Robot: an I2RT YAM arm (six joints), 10 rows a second.
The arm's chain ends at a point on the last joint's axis. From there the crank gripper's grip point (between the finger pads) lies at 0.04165 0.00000 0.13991 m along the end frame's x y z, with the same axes.
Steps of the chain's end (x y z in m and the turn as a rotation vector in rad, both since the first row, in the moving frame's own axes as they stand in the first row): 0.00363 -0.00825 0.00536 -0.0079 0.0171 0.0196; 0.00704 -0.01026 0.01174 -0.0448 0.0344 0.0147; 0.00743 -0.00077 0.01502 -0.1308 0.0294 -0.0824; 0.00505 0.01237 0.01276 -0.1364 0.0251 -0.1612; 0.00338 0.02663 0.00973 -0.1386 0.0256 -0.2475; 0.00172 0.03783 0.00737 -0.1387 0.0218 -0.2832
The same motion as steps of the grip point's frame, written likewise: 0.00600 -0.00631 0.00462 -0.0079 0.0171 0.0196; 0.01177 -0.00338 0.01007 -0.0448 0.0344 0.0147; 0.01212 0.01379 0.01277 -0.1308 0.0294 -0.0824; 0.00952 0.02429 0.01084 -0.1364 0.0251 -0.1612; 0.00802 0.03508 0.00801 -0.1386 0.0256 -0.2475; 0.00578 0.04482 0.00592 -0.1387 0.0218 -0.2832
